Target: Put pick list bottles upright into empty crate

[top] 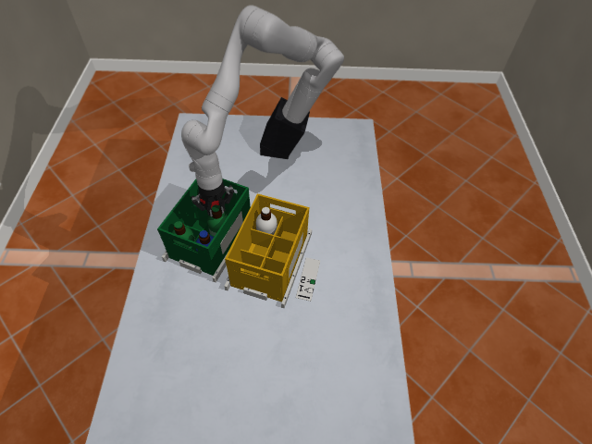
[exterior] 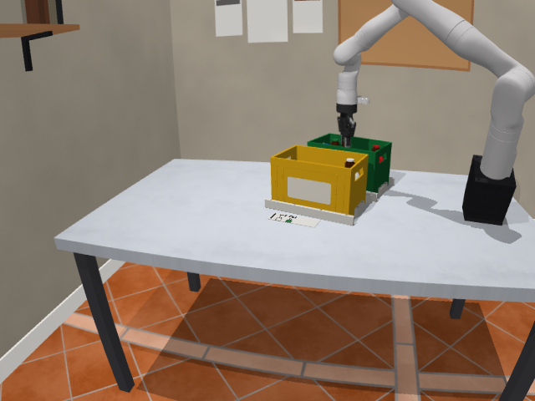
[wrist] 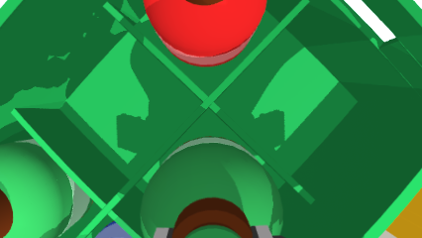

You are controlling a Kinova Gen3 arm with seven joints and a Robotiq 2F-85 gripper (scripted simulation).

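Right now the green crate is 10 mm behind my hand, 40 mm to the right of it and 100 mm below it. From my hand the other things lie so: blue-label bottle: 80 mm ahead, 30 mm to the right, 100 mm below; white-label bottle: 40 mm behind, 160 mm to the left, 100 mm below; red-label bottle: 110 mm behind, 60 mm to the right, 100 mm below.
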